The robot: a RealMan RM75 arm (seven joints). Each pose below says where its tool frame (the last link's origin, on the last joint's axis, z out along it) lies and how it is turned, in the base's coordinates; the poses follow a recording.
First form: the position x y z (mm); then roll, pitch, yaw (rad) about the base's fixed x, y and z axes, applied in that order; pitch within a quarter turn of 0, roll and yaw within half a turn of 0.
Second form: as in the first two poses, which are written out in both.
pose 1, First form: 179.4 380.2 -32.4 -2.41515 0.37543 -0.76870
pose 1, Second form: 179.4 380.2 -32.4 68.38 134.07 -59.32
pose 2, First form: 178.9 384.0 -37.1 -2.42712 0.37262 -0.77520
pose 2, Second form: 178.9 384.0 -37.1 68.35 134.72 -59.18
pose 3, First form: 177.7 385.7 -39.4 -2.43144 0.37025 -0.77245
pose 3, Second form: 177.7 385.7 -39.4 68.57 134.98 -59.23
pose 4, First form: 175.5 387.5 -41.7 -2.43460 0.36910 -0.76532
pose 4, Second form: 175.5 387.5 -41.7 69.04 135.16 -59.22
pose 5, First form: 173.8 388.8 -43.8 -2.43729 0.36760 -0.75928
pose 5, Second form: 173.8 388.8 -43.8 69.42 135.33 -59.26
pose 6, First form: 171.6 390.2 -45.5 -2.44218 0.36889 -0.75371
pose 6, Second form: 171.6 390.2 -45.5 70.02 135.54 -59.01
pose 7, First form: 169.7 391.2 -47.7 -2.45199 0.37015 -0.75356
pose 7, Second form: 169.7 391.2 -47.7 70.51 135.99 -58.62
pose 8, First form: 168.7 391.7 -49.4 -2.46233 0.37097 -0.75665
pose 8, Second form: 168.7 391.7 -49.4 70.83 136.48 -58.24
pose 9, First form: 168.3 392.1 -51.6 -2.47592 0.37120 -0.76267
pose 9, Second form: 168.3 392.1 -51.6 71.10 137.13 -57.78
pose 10, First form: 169.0 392.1 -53.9 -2.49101 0.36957 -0.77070
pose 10, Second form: 169.0 392.1 -53.9 71.23 137.90 -57.40
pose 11, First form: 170.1 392.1 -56.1 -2.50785 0.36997 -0.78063
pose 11, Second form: 170.1 392.1 -56.1 71.47 138.70 -56.78
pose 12, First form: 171.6 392.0 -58.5 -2.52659 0.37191 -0.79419
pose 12, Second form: 171.6 392.0 -58.5 71.72 139.55 -55.94
